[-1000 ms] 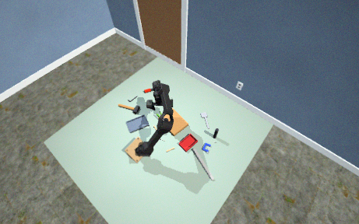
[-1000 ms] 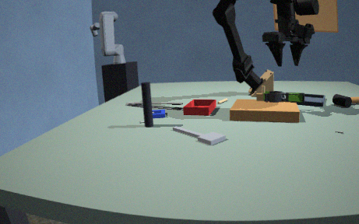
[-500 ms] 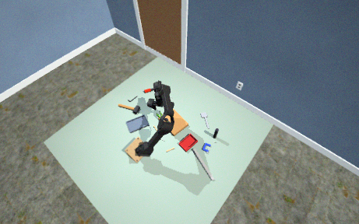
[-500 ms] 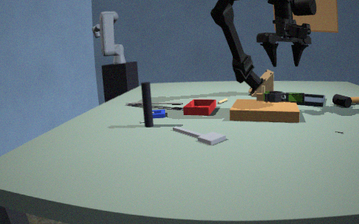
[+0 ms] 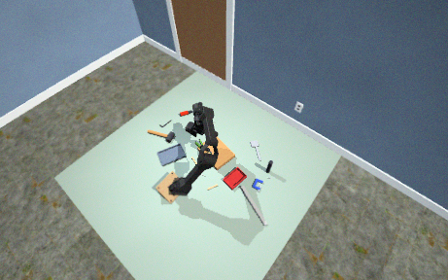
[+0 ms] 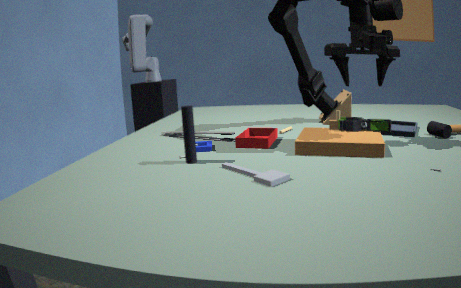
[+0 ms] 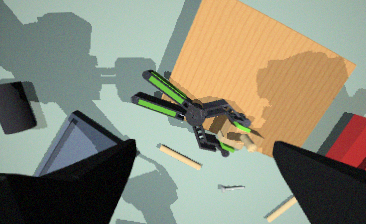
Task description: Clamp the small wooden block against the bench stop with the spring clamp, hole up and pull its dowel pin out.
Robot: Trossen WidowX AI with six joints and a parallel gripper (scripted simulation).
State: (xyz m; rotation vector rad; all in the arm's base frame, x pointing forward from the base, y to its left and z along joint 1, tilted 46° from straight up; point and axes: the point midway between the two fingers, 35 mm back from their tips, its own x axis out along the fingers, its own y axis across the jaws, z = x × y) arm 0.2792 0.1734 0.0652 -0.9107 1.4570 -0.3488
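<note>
My hand is 1 cm past the dowel pin, 7 cm to the left of it and 12 cm above it. The rest, counted from my hand: wooden board: 4 cm ahead, 6 cm to the right, 16 cm below; screw: 12 cm behind, 11 cm to the right, 17 cm below; small wooden block: 1 cm behind, 7 cm to the right, 14 cm below.
</note>
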